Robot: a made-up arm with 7 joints. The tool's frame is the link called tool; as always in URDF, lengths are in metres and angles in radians. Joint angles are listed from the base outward.
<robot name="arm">
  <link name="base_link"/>
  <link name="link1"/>
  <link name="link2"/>
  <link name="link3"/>
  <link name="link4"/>
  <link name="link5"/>
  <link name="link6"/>
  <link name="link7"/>
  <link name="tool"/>
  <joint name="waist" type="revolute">
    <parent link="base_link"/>
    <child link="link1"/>
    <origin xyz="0 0 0.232" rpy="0 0 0"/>
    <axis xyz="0 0 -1"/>
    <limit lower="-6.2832" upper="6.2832"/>
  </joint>
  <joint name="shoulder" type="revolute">
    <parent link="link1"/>
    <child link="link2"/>
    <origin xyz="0 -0.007 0.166" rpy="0 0 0"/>
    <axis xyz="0 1 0"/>
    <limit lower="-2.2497" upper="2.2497"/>
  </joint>
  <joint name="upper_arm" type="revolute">
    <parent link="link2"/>
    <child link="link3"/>
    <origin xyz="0 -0.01 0.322" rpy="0 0 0"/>
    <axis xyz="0 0 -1"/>
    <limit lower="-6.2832" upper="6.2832"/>
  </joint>
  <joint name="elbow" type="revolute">
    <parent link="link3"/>
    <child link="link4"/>
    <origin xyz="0 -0.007 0.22" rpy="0 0 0"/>
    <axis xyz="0 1 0"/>
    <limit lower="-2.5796" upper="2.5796"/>
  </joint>
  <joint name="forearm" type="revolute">
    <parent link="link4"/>
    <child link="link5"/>
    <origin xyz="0 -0.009 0.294" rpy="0 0 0"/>
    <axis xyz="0 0 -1"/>
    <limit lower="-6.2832" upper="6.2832"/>
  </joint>
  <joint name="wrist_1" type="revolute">
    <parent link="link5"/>
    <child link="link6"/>
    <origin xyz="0 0 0.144" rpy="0 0 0"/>
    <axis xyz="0 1 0"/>
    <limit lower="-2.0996" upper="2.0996"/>
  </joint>
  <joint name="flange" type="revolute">
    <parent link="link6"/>
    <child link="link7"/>
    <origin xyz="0 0 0.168" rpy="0 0 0"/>
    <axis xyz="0 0 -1"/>
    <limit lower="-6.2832" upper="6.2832"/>
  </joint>
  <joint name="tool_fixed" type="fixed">
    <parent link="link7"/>
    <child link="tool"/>
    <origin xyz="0 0 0" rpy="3.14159 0 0"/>
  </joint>
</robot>
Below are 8 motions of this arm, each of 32 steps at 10 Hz.
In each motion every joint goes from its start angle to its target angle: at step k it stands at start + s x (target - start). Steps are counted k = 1, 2, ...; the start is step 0. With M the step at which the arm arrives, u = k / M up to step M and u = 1 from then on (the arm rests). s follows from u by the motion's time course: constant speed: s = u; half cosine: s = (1 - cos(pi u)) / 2; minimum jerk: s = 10 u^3 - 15 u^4 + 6 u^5.
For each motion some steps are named. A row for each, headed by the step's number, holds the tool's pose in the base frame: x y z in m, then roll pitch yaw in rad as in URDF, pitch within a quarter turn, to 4 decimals.
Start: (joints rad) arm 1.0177 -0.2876 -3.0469 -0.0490 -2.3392 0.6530 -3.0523
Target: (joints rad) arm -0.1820 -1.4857 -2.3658 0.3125 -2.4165 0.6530 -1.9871
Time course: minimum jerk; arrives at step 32
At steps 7, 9, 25, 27, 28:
7: -0.2706 0.2196 1.4598 2.9050 -0.4684 1.2553
9: -0.3519 0.2708 1.4245 2.8352 -0.4415 1.2662
25: -1.1077 -0.1018 0.4902 1.6441 -0.9485 2.0643
27: -1.1048 -0.1509 0.4263 1.5255 -0.9902 2.1989
28: -1.1027 -0.1661 0.4063 1.4851 -1.0023 2.2452

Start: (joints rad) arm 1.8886 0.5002 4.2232 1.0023 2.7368 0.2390 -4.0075
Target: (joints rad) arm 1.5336 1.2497 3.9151 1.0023 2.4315 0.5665 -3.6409
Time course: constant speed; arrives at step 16
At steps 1, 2, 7, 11, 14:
1: 0.3198 -0.4015 1.2727 -2.4975 -0.3914 1.4968
2: 0.3139 -0.4287 1.2626 -2.5256 -0.4463 1.5291
7: 0.3064 -0.5653 1.1856 -2.6743 -0.7249 1.7107
11: 0.3266 -0.6661 1.0930 -2.8247 -0.9487 1.9042
14: 0.3558 -0.7305 1.0071 -2.9947 -1.1104 2.1173

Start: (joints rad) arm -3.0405 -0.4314 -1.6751 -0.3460 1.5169 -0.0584 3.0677
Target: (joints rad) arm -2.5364 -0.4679 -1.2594 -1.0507 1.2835 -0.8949 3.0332
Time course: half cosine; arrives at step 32
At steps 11, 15, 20, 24, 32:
11: 0.5420 0.2054 1.3392 2.6233 0.7822 -0.2042
15: 0.6060 0.1989 1.2627 2.3167 0.9319 -0.5817
20: 0.6797 0.1531 1.1456 1.7475 1.0031 -1.2694
24: 0.7149 0.1002 1.0592 1.3650 0.9398 -1.7474
32: 0.7317 0.0405 0.9791 1.1080 0.8183 -2.1009

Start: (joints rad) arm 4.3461 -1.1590 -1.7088 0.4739 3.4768 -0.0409 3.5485
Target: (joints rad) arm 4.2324 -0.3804 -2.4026 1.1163 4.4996 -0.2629 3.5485
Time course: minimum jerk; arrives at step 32
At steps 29, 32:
29: -0.0566 -0.7439 1.0034 1.7532 -0.3982 2.6218
32: -0.0561 -0.7419 1.0038 1.7527 -0.4004 2.6235

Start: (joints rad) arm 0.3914 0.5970 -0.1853 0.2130 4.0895 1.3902 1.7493
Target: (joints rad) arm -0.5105 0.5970 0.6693 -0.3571 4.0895 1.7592 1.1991
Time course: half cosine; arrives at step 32
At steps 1, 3, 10, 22, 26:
1: 0.5549 -0.1195 1.2513 2.3106 0.4200 0.4705
3: 0.5534 -0.1091 1.2524 2.2928 0.4257 0.4760
10: 0.5267 0.0031 1.2600 2.0944 0.4917 0.5184
22: 0.3533 0.2993 1.2303 1.4006 0.6495 0.4316
26: 0.2909 0.3593 1.2098 1.1982 0.6536 0.3607

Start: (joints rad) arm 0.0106 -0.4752 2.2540 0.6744 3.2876 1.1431 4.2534
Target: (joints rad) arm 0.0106 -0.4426 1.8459 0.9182 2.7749 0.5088 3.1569
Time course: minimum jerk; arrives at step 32
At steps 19, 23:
19: -0.5967 -0.3144 1.2214 -2.6499 0.4079 -2.1043
23: -0.5779 -0.3644 1.2069 -2.4868 0.3724 -1.6772

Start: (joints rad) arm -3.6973 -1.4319 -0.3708 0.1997 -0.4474 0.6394 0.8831
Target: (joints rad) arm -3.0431 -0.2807 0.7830 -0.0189 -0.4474 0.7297 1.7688
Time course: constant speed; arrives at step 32
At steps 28, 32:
28: 0.3626 0.0477 1.4478 2.8277 0.0550 1.2975
32: 0.2278 0.0355 1.4858 2.6873 -0.0030 0.9684

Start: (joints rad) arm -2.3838 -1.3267 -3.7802 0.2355 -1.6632 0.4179 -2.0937
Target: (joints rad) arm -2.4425 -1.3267 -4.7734 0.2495 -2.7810 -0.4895 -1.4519
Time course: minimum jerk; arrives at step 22
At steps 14, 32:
14: 0.9532 -0.5817 0.5945 1.5554 0.7076 -1.8898
32: 0.9683 -0.5062 0.6322 1.6806 1.0144 -1.4633

